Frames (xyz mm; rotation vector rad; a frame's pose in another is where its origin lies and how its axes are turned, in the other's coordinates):
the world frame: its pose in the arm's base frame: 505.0 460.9 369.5 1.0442 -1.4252 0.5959
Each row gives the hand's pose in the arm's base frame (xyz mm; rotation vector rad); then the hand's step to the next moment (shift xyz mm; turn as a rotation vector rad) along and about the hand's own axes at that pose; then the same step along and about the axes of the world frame.
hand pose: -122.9 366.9 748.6 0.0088 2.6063 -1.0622
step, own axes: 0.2 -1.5 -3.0 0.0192 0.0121 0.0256
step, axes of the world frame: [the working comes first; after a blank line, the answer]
step, axes of the arm's base frame: -1.3 0.9 3.0 -0.0091 -0.0109 -0.0311

2.5 2.2 -0.6 -0.0283 -0.0041 0.0188
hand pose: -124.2 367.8 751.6 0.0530 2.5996 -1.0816
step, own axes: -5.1 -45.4 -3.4 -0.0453 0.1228 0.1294
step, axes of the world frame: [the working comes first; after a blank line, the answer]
step, axes of the arm's base frame: -3.2 -29.5 34.9 0.0985 0.0013 -0.1555

40.5 -3.2 21.2 -0.1386 -0.1182 -0.0259
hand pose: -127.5 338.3 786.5 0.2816 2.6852 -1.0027
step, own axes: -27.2 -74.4 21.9 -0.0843 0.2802 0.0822
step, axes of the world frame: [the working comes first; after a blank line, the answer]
step, axes of the arm's base frame: 9.5 -72.2 38.0 0.1696 0.1461 -0.2056

55.5 -33.3 50.7 -0.2143 -0.1232 -0.1768
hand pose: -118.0 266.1 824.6 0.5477 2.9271 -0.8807
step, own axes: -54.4 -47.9 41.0 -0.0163 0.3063 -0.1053
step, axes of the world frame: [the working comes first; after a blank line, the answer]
step, axes of the arm's base frame: 31.9 -76.9 -1.8 0.1272 0.2897 -0.0713

20.9 -63.4 49.8 -0.1253 0.0095 -0.2990
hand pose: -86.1 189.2 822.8 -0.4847 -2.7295 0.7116
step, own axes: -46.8 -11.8 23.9 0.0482 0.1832 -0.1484
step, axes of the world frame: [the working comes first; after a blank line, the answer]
step, axes of the arm's base frame: 31.2 -37.7 -22.5 0.0531 0.2313 0.0396

-8.8 -49.2 20.1 -0.0127 0.0705 -0.2297
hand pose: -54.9 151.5 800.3 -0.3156 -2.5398 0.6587
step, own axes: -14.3 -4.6 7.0 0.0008 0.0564 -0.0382
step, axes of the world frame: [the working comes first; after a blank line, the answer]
step, axes of the arm's base frame: 8.1 -11.5 -8.8 0.0244 0.0636 0.0008

-4.7 -14.2 7.1 -0.0121 0.0087 -0.0665
